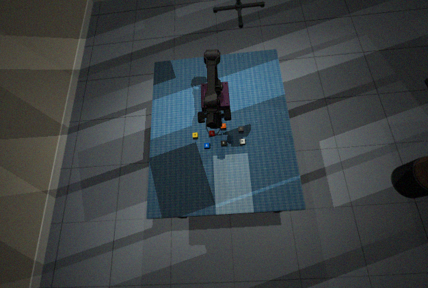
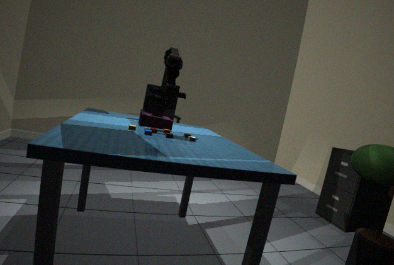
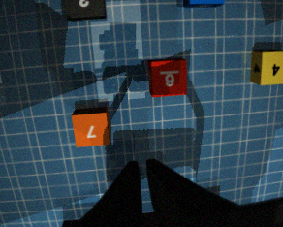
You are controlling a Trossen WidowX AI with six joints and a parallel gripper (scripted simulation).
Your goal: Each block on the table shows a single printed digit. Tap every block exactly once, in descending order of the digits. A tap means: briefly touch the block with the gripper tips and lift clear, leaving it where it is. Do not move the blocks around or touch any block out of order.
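My gripper tip is 12 cm above the red block, 3 cm to the left of it and 3 cm short of it. From my gripper tip the other things lie so: black block (12 cm below, 9 cm ahead, 4 cm to the left); blue block (12 cm below, 11 cm ahead, 6 cm to the right); orange block (12 cm below, 4 cm to the left, 2 cm behind).
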